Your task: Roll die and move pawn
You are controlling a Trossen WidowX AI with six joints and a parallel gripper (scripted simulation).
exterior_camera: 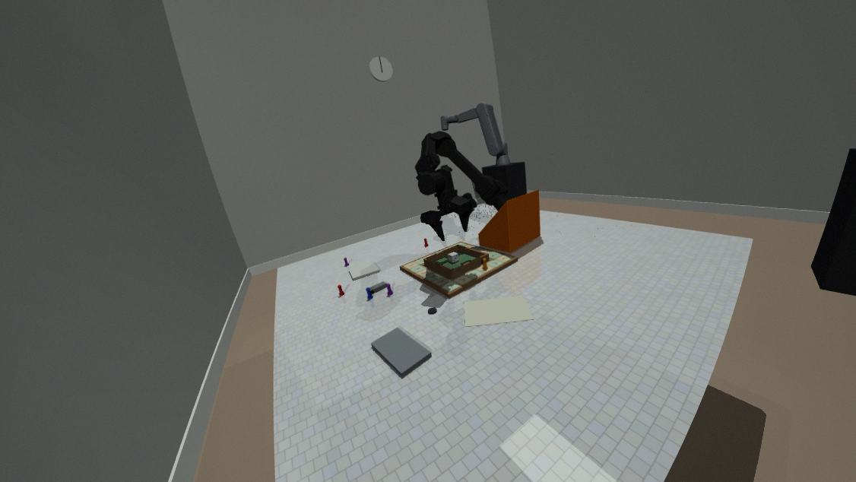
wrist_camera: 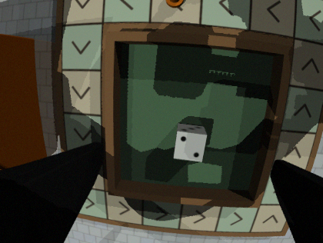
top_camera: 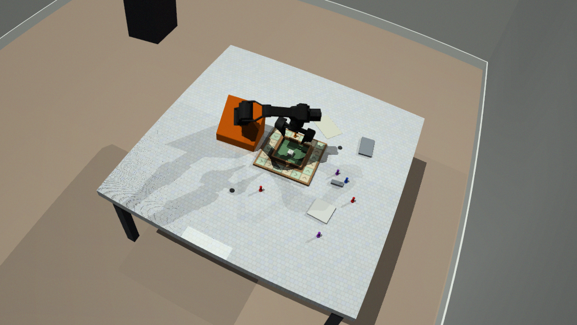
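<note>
Now: gripper tip 20 mm past the orange pawn, 110 mm to the right of it and 80 mm above it. Round my gripper tip: green dice tray: 10 mm ahead, 10 mm to the right, 100 mm below; die: 20 mm to the right, 80 mm below; small grey block: 270 mm ahead, 80 mm to the right, 100 mm below.
</note>
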